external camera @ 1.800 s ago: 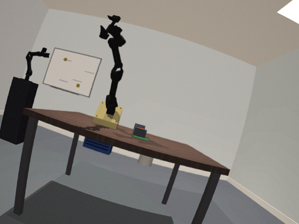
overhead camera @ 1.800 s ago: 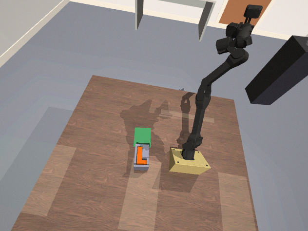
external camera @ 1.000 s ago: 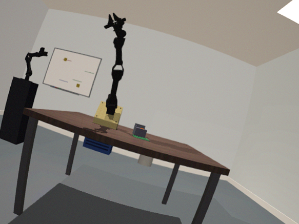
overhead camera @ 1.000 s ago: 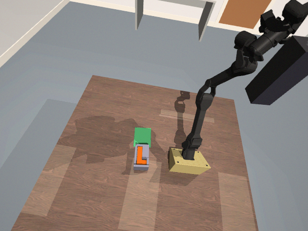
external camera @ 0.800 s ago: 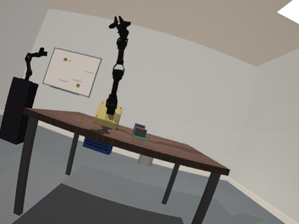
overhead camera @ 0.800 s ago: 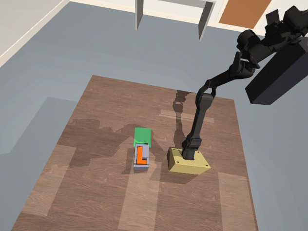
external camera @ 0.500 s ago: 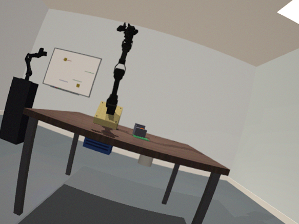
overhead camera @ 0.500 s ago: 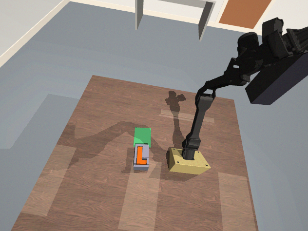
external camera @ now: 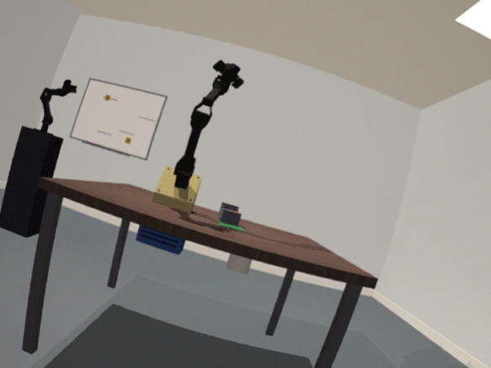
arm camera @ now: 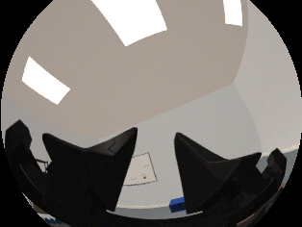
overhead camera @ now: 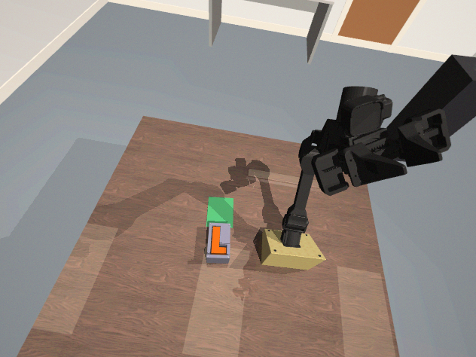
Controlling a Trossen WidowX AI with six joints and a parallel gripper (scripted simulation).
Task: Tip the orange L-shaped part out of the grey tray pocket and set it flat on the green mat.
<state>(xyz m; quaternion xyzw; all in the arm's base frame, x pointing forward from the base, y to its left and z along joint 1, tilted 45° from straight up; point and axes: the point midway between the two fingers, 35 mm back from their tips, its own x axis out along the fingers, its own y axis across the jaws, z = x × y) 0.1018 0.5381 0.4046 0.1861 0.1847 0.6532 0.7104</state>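
Now: gripper tip 21 cm short of the orange L-shaped part, 12 cm to the left of it and 77 cm above it. Also, from my gripper tip: green mat: 22 cm ahead, 29 cm to the right, 83 cm below.
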